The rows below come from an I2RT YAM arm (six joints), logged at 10 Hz.
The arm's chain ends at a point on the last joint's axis. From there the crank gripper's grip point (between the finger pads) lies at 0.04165 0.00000 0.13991 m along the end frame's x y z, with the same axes.
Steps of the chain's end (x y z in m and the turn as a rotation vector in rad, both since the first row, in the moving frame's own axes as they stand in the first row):
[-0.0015, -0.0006, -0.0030, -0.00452, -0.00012, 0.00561]
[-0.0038, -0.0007, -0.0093, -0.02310, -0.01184, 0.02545]
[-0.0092, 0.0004, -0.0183, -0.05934, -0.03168, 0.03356]
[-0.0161, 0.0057, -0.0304, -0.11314, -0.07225, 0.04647]
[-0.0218, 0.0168, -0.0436, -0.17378, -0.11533, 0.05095]
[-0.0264, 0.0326, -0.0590, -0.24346, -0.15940, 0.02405]
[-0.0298, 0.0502, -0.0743, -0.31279, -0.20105, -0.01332]
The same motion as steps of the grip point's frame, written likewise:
[-0.0015, 0.0003, -0.0030, -0.00452, -0.00012, 0.00561]
[-0.0055, 0.0036, -0.0089, -0.02310, -0.01184, 0.02545]
[-0.0138, 0.0101, -0.0173, -0.05934, -0.03168, 0.03356]
[-0.0267, 0.0233, -0.0288, -0.11314, -0.07225, 0.04647]
[-0.0388, 0.0430, -0.0420, -0.17378, -0.11533, 0.05095]
[-0.0493, 0.0677, -0.0585, -0.24346, -0.15940, 0.02405]
[-0.0578, 0.0939, -0.0756, -0.31279, -0.20105, -0.01332]

